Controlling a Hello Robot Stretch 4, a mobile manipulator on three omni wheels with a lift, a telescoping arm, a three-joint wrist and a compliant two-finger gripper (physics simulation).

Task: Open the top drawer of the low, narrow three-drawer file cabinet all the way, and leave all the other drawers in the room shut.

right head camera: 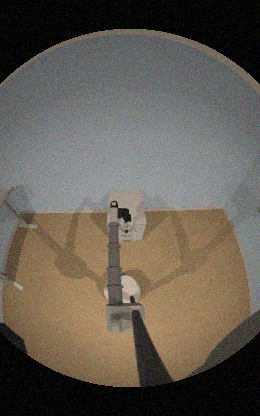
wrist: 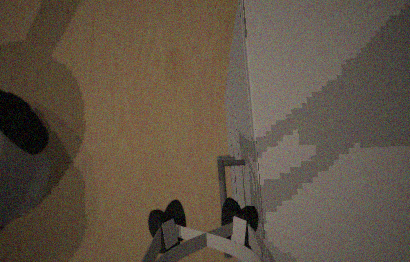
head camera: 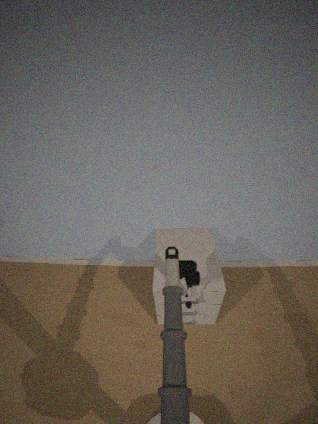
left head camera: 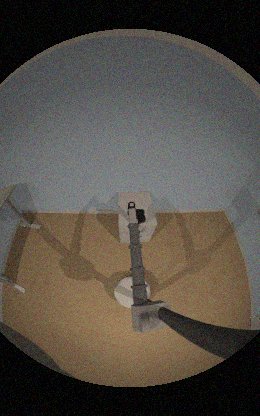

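Where they show: gripper, fingertip midpoint: [right head camera: 125, 229] [wrist: 202, 214] [head camera: 188, 302]; robot's base at its link origin: [right head camera: 122, 290] [left head camera: 131, 290].
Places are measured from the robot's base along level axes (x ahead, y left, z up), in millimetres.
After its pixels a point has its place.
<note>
The low, narrow three-drawer file cabinet [head camera: 192, 237] @(z 492, x 1120, y -155 mm) [left head camera: 140, 196] @(z 492, x 1118, y -177 mm) [right head camera: 132, 197] @(z 492, x 1072, y -194 mm) [wrist: 340, 200] @(z 492, x 755, y -75 mm) stands against the far wall, pale and boxy. Its drawer fronts look flush, though the arm and shadows cover part of them. My gripper [head camera: 188, 304] @(z 453, x 644, y -88 mm) [wrist: 202, 214] @(z 453, x 644, y -88 mm) points down in front of the cabinet's front face, and its fingers stand apart with no thing between them. In the wrist view a grey bar handle [wrist: 222, 175] @(z 402, x 666, y -57 mm) stands out from the upper front face. Its lower end passes behind the finger nearer the cabinet; whether they touch is unclear. In the left head camera the fingers are hidden.
My telescoping arm [head camera: 174, 350] @(z 876, x 280, y -2 mm) [left head camera: 136, 255] @(z 876, x 262, y -3 mm) [right head camera: 114, 255] @(z 876, x 260, y -9 mm) reaches over the floor to above the cabinet top. My round white base [left head camera: 122, 292] @(z 187, x -1, y 108 mm) [right head camera: 131, 287] @(z 186, x 37, y -109 mm) stands below it. At the left edge stands other furniture with pale bars [left head camera: 31, 226] [right head camera: 29, 226].
</note>
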